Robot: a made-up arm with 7 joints.
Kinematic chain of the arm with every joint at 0, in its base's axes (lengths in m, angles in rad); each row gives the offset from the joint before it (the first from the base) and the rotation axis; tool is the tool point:
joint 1: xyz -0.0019 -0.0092 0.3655 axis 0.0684 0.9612 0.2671
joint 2: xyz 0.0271 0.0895 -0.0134 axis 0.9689 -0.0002 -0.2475
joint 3: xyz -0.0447 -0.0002 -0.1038 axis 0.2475 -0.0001 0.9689
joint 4: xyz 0.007 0.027 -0.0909 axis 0.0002 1 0
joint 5: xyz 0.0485 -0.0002 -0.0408 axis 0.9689 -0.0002 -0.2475
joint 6: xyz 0.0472 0.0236 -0.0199 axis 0.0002 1 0
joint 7: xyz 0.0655 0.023 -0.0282 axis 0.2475 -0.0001 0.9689
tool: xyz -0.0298 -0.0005 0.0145
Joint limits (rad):
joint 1: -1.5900..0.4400
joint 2: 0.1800..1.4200
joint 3: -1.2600..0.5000
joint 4: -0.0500..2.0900
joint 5: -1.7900..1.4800
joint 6: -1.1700..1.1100
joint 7: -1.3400..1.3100
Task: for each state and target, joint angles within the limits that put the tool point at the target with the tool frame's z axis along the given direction. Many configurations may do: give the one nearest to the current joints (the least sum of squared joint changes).
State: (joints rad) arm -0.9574 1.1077 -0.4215 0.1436 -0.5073 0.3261 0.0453
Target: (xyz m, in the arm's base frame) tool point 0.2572 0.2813 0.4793 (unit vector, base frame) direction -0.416 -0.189 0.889
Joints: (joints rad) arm -1.0801 1.3716 -0.0772 -0.0500 -1.1594 0.6077 0.0302
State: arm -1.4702 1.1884 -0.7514 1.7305 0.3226 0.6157 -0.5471
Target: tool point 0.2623 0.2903 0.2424 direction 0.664 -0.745 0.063
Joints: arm -1.0492 0.5976 -0.6114 1.8730 0.2669 0.0606 -0.2297
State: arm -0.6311 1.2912 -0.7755 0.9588 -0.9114 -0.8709 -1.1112
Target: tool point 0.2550 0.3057 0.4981 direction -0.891 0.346 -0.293
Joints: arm -1.1765 1.1843 -0.2196 0.2168 -1.0175 -1.1700 -0.9863
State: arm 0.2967 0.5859 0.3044 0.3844 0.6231 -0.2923 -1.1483
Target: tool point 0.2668 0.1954 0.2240 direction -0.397 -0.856 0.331
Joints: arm -0.4361 0.5762 -0.1681 0.4071 0.9673 -0.3800 -1.1973
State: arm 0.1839 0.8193 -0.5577 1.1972 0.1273 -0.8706 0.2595
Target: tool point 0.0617 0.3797 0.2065 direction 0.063 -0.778 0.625
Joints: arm 0.0757 1.0546 -0.4190 1.0611 -0.1627 -1.0087 -0.0982
